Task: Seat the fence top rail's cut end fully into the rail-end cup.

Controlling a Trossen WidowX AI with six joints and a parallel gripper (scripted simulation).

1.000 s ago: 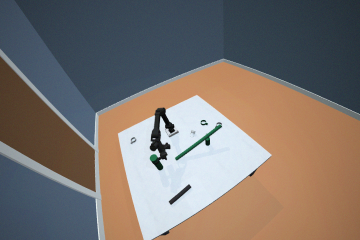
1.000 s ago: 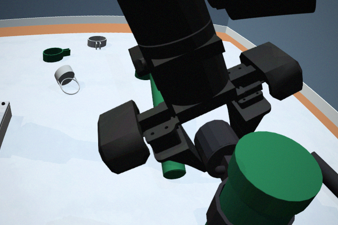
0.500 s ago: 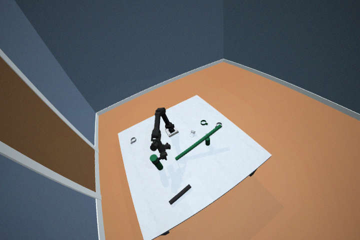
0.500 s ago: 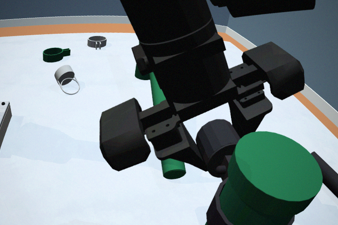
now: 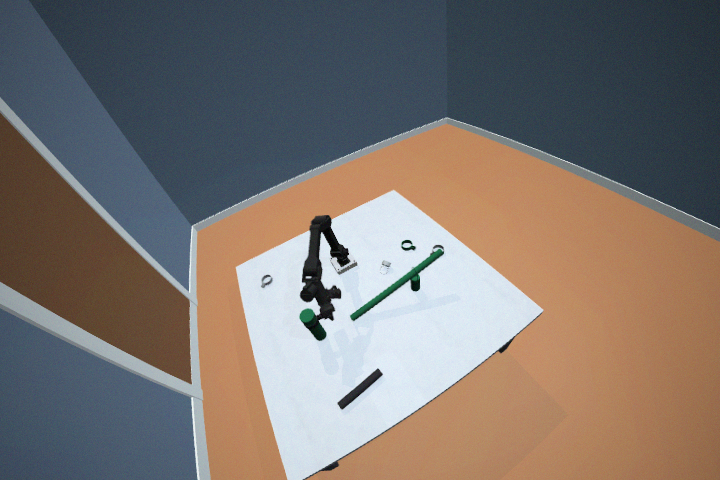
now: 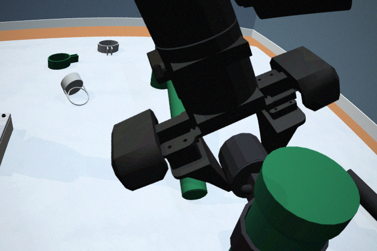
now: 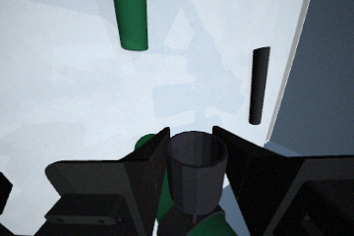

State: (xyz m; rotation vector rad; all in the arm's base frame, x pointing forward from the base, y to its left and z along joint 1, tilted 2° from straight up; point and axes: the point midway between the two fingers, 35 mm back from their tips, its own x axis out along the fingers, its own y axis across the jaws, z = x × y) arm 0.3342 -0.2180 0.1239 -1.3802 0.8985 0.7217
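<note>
My gripper tip is 3 cm below the dark rail-end cup, 2 cm to the left of it and 2 cm past it. The rest, counted from my gripper tip: white loop cap (39 cm to the left, 17 cm behind, 11 cm below); then black bar (30 cm ahead, 10 cm below, 5 cm to the right); then small green post (45 cm to the left, 3 cm ahead, 2 cm below).
</note>
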